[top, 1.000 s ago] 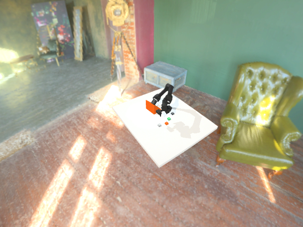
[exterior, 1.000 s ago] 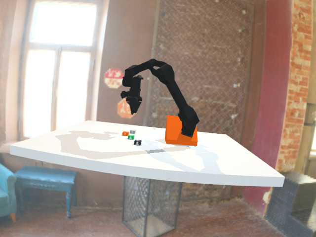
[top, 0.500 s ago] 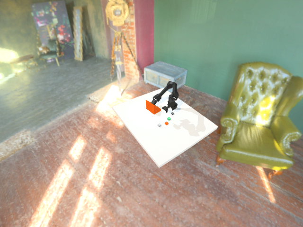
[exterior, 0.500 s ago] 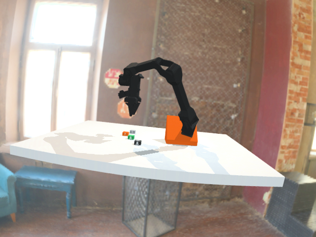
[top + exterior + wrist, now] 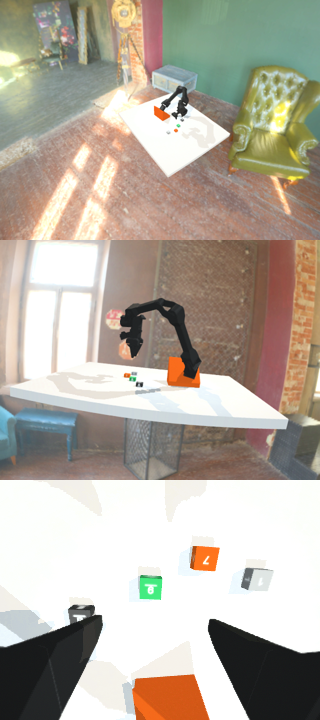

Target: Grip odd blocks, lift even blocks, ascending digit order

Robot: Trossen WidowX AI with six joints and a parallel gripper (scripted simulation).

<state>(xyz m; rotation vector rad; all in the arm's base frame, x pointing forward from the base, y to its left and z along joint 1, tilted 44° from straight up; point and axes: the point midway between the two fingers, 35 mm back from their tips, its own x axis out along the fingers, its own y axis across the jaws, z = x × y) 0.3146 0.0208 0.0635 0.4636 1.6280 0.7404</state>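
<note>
Right now my gripper tip is 160 mm to the left of the grey block, 120 mm above it and 30 mm short of it. From my gripper tip the other things lie so: black block (120 mm below, 100 mm to the left, 70 mm behind); then orange block (120 mm below, 70 mm to the right, 50 mm ahead); then green block (120 mm below).
</note>
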